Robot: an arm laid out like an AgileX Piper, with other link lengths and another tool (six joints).
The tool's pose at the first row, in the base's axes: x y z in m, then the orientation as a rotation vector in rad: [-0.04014, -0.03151, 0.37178, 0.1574, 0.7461, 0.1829]
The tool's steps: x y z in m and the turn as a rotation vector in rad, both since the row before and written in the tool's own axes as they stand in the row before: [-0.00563, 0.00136, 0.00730, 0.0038, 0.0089, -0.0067]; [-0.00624, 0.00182, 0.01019, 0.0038, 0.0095, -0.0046]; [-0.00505, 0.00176, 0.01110, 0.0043, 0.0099, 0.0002]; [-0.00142, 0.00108, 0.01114, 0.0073, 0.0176, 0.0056]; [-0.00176, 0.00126, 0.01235, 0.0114, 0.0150, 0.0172]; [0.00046, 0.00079, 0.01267, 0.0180, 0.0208, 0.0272]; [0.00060, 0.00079, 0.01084, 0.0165, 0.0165, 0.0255]
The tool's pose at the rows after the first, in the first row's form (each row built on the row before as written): [-0.03934, -0.03199, 0.38105, 0.1578, 0.7558, 0.1759]; [-0.03693, -0.03236, 0.39289, 0.1589, 0.7659, 0.1710]; [-0.03291, -0.03260, 0.40453, 0.1623, 0.7762, 0.1704]; [-0.02613, -0.03277, 0.41355, 0.1701, 0.7940, 0.1745]; [-0.01857, -0.03299, 0.42355, 0.1866, 0.8088, 0.1877]; [-0.00907, -0.03330, 0.43198, 0.2130, 0.8291, 0.2083]; [-0.00066, -0.03353, 0.43889, 0.2377, 0.8450, 0.2275]
